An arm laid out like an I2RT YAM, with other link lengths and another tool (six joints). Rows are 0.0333 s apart.
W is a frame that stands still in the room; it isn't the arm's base.
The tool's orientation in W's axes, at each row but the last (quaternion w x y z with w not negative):
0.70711 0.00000 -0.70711 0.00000
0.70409 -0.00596 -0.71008 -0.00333
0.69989 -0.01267 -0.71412 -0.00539
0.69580 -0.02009 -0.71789 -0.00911
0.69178 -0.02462 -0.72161 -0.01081
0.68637 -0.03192 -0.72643 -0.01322
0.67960 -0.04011 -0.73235 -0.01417
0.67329 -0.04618 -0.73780 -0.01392
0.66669 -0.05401 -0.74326 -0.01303
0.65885 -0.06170 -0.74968 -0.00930
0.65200 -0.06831 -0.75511 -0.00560
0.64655 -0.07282 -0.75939 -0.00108
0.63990 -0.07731 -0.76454 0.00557
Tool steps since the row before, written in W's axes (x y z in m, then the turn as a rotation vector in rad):
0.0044 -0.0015 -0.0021 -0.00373 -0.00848 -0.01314
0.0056 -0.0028 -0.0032 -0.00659 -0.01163 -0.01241
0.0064 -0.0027 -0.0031 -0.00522 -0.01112 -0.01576
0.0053 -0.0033 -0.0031 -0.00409 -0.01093 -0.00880
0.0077 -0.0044 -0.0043 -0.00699 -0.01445 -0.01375
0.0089 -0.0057 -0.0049 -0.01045 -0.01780 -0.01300
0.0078 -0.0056 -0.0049 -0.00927 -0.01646 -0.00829
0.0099 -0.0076 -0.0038 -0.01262 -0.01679 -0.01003
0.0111 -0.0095 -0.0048 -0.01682 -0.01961 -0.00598
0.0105 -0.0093 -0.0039 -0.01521 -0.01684 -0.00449
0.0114 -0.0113 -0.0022 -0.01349 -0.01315 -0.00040
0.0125 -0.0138 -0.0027 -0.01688 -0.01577 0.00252
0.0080 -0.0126 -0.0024 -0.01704 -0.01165 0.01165
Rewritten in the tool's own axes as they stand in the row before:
-0.0021 -0.0015 -0.0044 -0.01314 -0.00848 0.00373
-0.0033 -0.0027 -0.0056 -0.01240 -0.01167 0.00654
-0.0033 -0.0025 -0.0064 -0.01577 -0.01109 0.00525
-0.0033 -0.0030 -0.0053 -0.00884 -0.01096 0.00391
-0.0047 -0.0039 -0.0077 -0.01374 -0.01453 0.00684
-0.0055 -0.0050 -0.0089 -0.01289 -0.01811 0.01004
-0.0057 -0.0048 -0.0078 -0.00823 -0.01684 0.00861
-0.0050 -0.0065 -0.0101 -0.00968 -0.01739 0.01207
-0.0065 -0.0081 -0.0113 -0.00540 -0.02082 0.01552
-0.0059 -0.0079 -0.0107 -0.00390 -0.01800 0.01400
-0.0049 -0.0098 -0.0120 0.00024 -0.01448 0.01205
-0.0061 -0.0120 -0.0132 0.00334 -0.01773 0.01465
-0.0053 -0.0113 -0.0085 0.01281 -0.01465 0.01353

